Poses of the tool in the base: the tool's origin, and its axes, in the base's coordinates. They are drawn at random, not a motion.
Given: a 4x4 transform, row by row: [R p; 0 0 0 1], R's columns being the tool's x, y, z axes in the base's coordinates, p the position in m. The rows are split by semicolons.
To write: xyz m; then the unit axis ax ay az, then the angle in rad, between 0 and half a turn. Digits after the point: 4 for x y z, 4 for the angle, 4 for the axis. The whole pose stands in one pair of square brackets.
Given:
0.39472 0.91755 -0.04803 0.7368; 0.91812 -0.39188 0.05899 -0.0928; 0.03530 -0.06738 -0.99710 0.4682; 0 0 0 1
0.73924 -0.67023 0.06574 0.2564; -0.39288 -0.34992 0.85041 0.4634; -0.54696 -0.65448 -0.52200 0.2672; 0 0 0 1
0.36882 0.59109 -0.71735 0.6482; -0.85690 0.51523 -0.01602 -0.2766; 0.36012 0.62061 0.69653 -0.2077; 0 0 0 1
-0.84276 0.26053 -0.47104 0.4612; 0.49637 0.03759 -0.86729 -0.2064; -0.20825 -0.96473 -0.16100 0.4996; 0 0 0 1
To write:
[0.7368 -0.0928 0.4682 -0.8348 -0.5505 0.0038 3.0658]
[0.2564 0.4634 0.2672 -0.9130 0.3717 0.1683 2.1729]
[0.6482 -0.2766 -0.2077 0.3326 -0.5630 -0.7566 1.2763]
[0.4612 -0.2064 0.4996 -0.2660 -0.7174 0.6439 2.9574]

